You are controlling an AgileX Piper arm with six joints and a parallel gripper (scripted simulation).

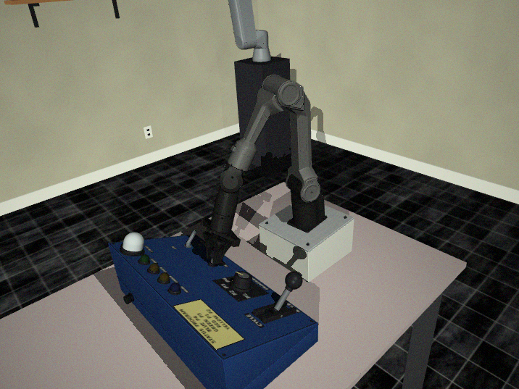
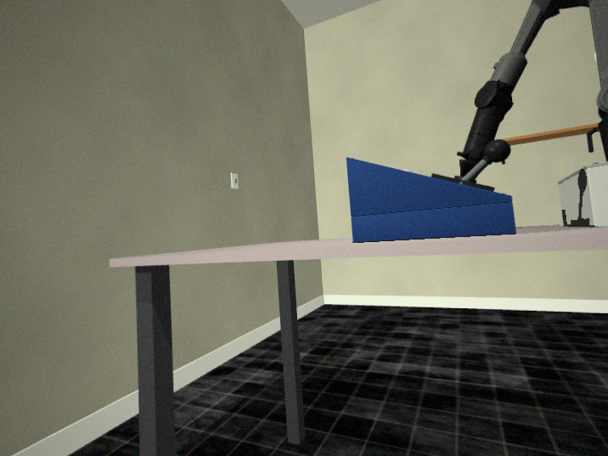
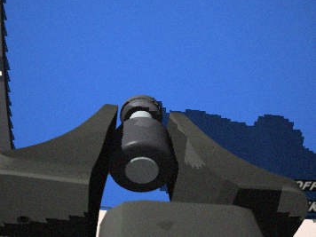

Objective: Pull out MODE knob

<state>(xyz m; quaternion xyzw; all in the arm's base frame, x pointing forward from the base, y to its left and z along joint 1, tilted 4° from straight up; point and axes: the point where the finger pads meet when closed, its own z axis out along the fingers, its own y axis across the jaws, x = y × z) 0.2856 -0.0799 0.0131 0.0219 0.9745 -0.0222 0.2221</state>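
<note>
The mode knob is 10 mm above my hand. Round my hand: program dial: 110 mm to the left, 10 mm ahead; then toggle switch: 120 mm to the right, 10 mm behind; then blue console: 60 mm to the left, 30 mm ahead, 20 mm below.
</note>
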